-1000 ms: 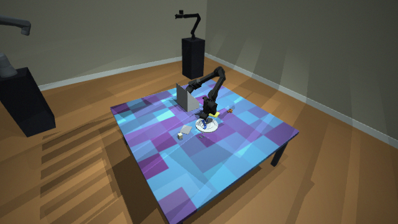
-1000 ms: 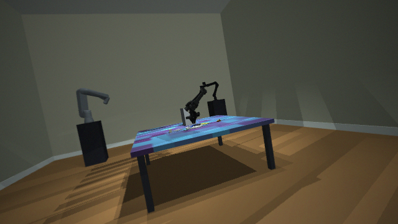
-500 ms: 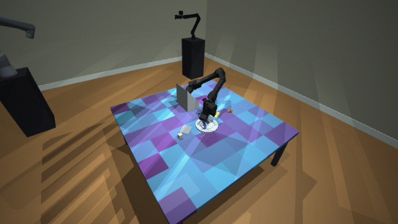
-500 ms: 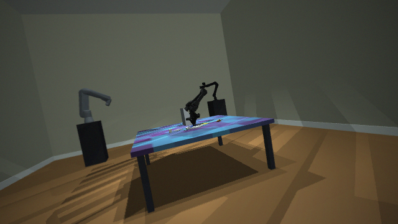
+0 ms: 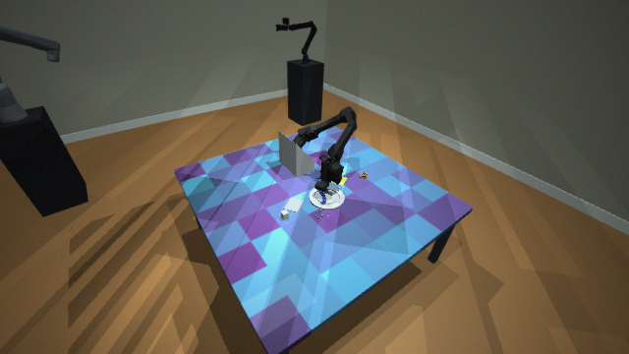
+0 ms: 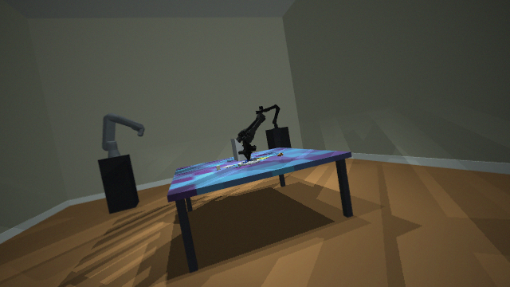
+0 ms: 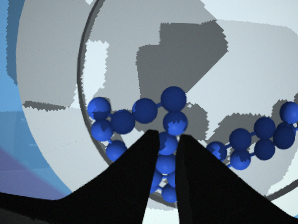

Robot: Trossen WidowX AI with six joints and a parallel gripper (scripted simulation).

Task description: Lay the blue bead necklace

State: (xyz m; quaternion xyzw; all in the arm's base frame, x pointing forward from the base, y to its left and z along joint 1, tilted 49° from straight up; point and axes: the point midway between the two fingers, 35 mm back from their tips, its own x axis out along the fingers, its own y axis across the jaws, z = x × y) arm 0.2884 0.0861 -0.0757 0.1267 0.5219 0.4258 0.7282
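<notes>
The round white bead board lies 40 mm ahead of my gripper tip, 20 mm to the right of it and 10 mm below it. Round my gripper tip: cream cube 20 mm ahead, 290 mm to the right; yellow patch 60 mm behind, 150 mm to the left, 20 mm below; flat grey square 30 mm behind, 200 mm to the right, 20 mm below.
</notes>
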